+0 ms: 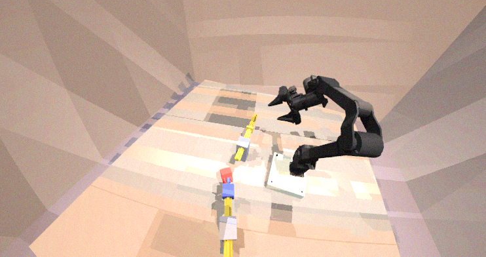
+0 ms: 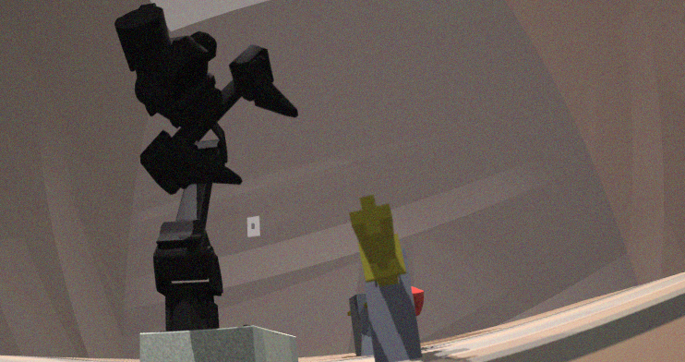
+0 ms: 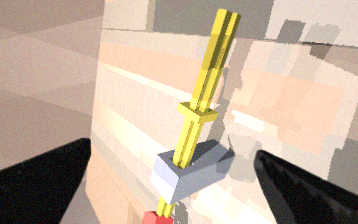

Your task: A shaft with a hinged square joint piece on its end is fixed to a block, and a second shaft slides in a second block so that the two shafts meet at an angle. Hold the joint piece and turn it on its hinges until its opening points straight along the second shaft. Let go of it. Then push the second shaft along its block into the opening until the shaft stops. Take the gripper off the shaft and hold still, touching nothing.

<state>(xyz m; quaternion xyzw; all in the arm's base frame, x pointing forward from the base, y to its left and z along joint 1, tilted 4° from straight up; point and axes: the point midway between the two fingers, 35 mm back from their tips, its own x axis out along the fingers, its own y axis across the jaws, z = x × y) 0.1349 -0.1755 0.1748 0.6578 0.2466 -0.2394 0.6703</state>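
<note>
Now: gripper tip 27 cm to the right of the red square joint piece, 14 cm short of it and 13 cm above it.
</note>
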